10 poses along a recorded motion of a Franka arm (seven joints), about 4.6 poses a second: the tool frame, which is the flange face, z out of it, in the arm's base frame.
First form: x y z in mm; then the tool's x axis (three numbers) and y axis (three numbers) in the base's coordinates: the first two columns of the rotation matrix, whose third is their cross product.
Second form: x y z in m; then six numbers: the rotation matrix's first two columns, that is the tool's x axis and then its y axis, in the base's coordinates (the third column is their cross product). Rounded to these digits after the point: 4 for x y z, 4 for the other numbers.
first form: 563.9 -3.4 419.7 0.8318 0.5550 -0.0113 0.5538 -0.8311 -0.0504
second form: 0.5639 -0.0034 0.4197 0.8318 0.5550 -0.0113 0.5538 -0.8311 -0.0504
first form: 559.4 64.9 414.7 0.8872 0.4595 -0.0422 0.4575 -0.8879 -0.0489
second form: 0.5594 0.0649 0.4147 0.8872 0.4595 -0.0422 0.4575 -0.8879 -0.0489
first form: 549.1 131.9 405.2 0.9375 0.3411 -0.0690 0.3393 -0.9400 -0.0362
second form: 0.5491 0.1319 0.4052 0.9375 0.3411 -0.0690 0.3393 -0.9400 -0.0362
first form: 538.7 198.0 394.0 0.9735 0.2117 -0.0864 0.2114 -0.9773 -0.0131
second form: 0.5387 0.1980 0.3940 0.9735 0.2117 -0.0864 0.2114 -0.9773 -0.0131
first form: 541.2 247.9 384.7 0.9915 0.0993 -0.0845 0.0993 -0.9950 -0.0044
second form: 0.5412 0.2479 0.3847 0.9915 0.0993 -0.0845 0.0993 -0.9950 -0.0044
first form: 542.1 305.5 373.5 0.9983 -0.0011 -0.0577 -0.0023 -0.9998 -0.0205
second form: 0.5421 0.3055 0.3735 0.9983 -0.0011 -0.0577 -0.0023 -0.9998 -0.0205
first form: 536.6 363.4 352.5 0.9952 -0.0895 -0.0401 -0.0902 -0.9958 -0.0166
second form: 0.5366 0.3634 0.3525 0.9952 -0.0895 -0.0401 -0.0902 -0.9958 -0.0166
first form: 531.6 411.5 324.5 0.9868 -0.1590 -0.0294 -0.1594 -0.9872 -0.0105
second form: 0.5316 0.4115 0.3245 0.9868 -0.1590 -0.0294 -0.1594 -0.9872 -0.0105
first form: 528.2 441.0 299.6 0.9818 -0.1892 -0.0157 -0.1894 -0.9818 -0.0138
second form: 0.5282 0.4410 0.2996 0.9818 -0.1892 -0.0157 -0.1894 -0.9818 -0.0138
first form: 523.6 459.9 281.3 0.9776 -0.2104 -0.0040 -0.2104 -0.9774 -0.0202
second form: 0.5236 0.4599 0.2813 0.9776 -0.2104 -0.0040 -0.2104 -0.9774 -0.0202
